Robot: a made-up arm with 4 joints. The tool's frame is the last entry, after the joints.
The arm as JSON. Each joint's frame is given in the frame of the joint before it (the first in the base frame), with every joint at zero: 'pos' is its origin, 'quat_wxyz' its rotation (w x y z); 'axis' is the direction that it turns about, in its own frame. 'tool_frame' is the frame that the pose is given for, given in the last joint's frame.
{
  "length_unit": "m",
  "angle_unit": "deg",
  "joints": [
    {
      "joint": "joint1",
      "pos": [
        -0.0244,
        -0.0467,
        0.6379
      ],
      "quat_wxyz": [
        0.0,
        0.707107,
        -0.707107,
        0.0
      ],
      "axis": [
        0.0,
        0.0,
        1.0
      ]
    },
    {
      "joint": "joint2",
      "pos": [
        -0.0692,
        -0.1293,
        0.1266
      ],
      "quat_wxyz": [
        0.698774,
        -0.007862,
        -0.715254,
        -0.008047
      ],
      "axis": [
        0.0,
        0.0,
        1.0
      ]
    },
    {
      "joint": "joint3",
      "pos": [
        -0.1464,
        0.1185,
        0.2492
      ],
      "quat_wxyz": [
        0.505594,
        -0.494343,
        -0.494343,
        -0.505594
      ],
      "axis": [
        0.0,
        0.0,
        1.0
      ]
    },
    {
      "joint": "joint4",
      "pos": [
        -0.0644,
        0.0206,
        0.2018
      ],
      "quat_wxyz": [
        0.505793,
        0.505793,
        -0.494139,
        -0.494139
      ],
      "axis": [
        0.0,
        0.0,
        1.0
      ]
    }
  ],
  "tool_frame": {
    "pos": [
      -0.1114,
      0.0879,
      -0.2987
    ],
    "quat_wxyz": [
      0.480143,
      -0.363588,
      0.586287,
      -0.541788
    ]
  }
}
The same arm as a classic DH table. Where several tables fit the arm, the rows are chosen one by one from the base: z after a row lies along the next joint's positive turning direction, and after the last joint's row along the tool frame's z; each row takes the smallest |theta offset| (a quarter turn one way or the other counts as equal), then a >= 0, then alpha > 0; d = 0 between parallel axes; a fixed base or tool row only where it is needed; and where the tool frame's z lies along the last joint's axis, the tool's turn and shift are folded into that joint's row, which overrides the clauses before.
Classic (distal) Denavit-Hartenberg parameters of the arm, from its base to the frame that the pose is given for. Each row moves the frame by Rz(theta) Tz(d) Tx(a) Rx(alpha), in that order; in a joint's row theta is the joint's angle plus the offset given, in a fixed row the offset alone. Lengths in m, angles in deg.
base (fixed): a -0.0527  alpha 180  d 0  theta_offset 62.41
joint1: a 0.1308  alpha 91.34  d -0.5098  theta_offset 61.12
joint2: a -0.1464  alpha -88.71  d 0.3128  theta_offset 89.97
joint3: a 0.0221  alpha -90  d 0.3203  theta_offset 1.34
joint4: a -0.0523  alpha -87.24  d -0.2284  theta_offset 73.35
tool (fixed): a 0  alpha 0  d -0.1321  theta_offset 9.74

